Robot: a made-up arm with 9 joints. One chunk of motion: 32 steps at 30 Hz.
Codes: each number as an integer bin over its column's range. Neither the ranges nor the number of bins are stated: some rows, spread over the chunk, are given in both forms.
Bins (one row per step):
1: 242 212 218 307 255 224
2: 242 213 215 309 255 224
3: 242 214 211 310 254 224
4: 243 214 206 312 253 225
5: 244 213 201 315 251 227
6: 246 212 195 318 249 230
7: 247 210 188 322 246 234
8: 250 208 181 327 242 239
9: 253 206 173 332 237 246
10: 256 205 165 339 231 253
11: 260 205 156 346 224 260
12: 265 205 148 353 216 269
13: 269 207 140 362 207 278
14: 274 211 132 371 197 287
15: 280 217 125 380 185 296
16: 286 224 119 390 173 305
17: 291 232 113 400 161 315
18: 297 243 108 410 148 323
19: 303 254 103 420 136 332
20: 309 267 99 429 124 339
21: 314 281 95 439 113 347
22: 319 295 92 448 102 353
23: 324 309 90 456 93 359
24: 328 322 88 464 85 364
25: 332 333 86 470 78 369
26: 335 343 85 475 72 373
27: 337 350 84 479 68 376
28: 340 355 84 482 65 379
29: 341 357 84 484 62 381
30: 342 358 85 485 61 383
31: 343 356 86 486 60 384
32: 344 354 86 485 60 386
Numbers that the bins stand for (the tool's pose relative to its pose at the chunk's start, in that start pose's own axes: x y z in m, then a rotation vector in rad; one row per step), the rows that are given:
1: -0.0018 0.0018 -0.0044 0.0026 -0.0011 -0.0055
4: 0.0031 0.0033 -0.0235 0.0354 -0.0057 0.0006
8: 0.0378 -0.0013 -0.0631 0.1337 -0.0306 0.0852
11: 0.0873 -0.0035 -0.1027 0.2583 -0.0715 0.2122
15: 0.1863 0.0056 -0.1519 0.4812 -0.1600 0.4299
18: 0.2705 0.0255 -0.1788 0.6779 -0.2440 0.5932
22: 0.3794 0.0651 -0.2042 0.9270 -0.3485 0.7746
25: 0.4438 0.0941 -0.2137 1.0712 -0.4029 0.8713
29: 0.4883 0.1125 -0.2168 1.1630 -0.4393 0.9439
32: 0.5032 0.1102 -0.2137 1.1695 -0.4438 0.9741
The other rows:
2: -0.0018 0.0026 -0.0092 0.0157 -0.0011 -0.0055
3: -0.0018 0.0033 -0.0155 0.0223 -0.0034 -0.0055
5: 0.0081 0.0026 -0.0314 0.0551 -0.0102 0.0127
6: 0.0180 0.0018 -0.0409 0.0747 -0.0148 0.0308
7: 0.0229 0.0003 -0.0520 0.1010 -0.0216 0.0550
9: 0.0526 -0.0028 -0.0758 0.1665 -0.0420 0.1276
10: 0.0675 -0.0035 -0.0885 0.2124 -0.0556 0.1699
12: 0.1120 -0.0035 -0.1154 0.3042 -0.0897 0.2666
13: 0.1318 -0.0020 -0.1281 0.3632 -0.1101 0.3211
14: 0.1566 0.0010 -0.1408 0.4222 -0.1328 0.3755
16: 0.2160 0.0110 -0.1614 0.5468 -0.1873 0.4843
17: 0.2408 0.0171 -0.1709 0.6123 -0.2145 0.5448
19: 0.3002 0.0339 -0.1867 0.7434 -0.2713 0.6476
20: 0.3299 0.0438 -0.1931 0.8024 -0.2985 0.6899
21: 0.3546 0.0545 -0.1994 0.8680 -0.3235 0.7383
23: 0.4041 0.0758 -0.2073 0.9794 -0.3689 0.8109
24: 0.4240 0.0858 -0.2105 1.0319 -0.3870 0.8411
26: 0.4586 0.1018 -0.2153 1.1040 -0.4166 0.8955
27: 0.4685 0.1071 -0.2168 1.1302 -0.4256 0.9137
28: 0.4834 0.1109 -0.2168 1.1499 -0.4324 0.9318
30: 0.4933 0.1132 -0.2153 1.1695 -0.4415 0.9560
31: 0.4982 0.1117 -0.2137 1.1761 -0.4438 0.9620

